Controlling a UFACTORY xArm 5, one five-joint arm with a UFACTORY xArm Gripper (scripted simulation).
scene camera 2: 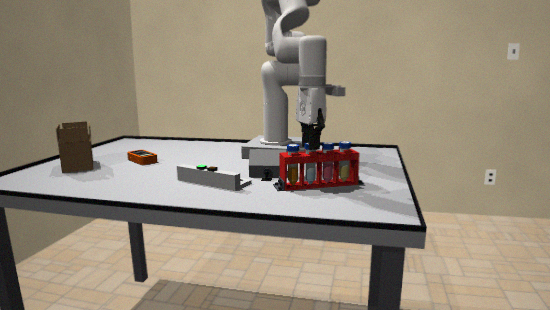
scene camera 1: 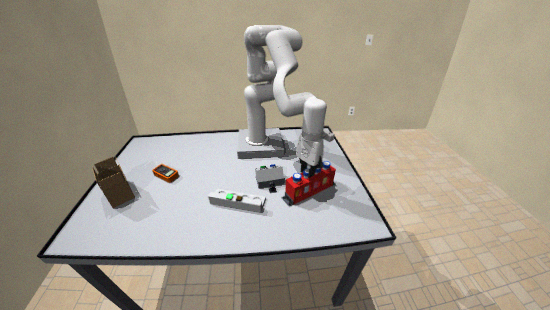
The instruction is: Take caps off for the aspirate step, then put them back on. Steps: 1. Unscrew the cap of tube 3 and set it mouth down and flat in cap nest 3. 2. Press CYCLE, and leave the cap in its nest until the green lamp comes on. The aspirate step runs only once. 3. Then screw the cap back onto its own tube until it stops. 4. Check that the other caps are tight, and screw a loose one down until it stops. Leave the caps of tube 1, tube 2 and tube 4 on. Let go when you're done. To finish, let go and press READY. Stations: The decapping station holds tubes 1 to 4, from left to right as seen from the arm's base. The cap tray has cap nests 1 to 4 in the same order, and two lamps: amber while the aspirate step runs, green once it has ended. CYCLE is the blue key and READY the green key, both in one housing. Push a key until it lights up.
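Note:
There is my gripper, which I can see. A brown cardboard box is here as well, and along with that box I see a grey key housing.

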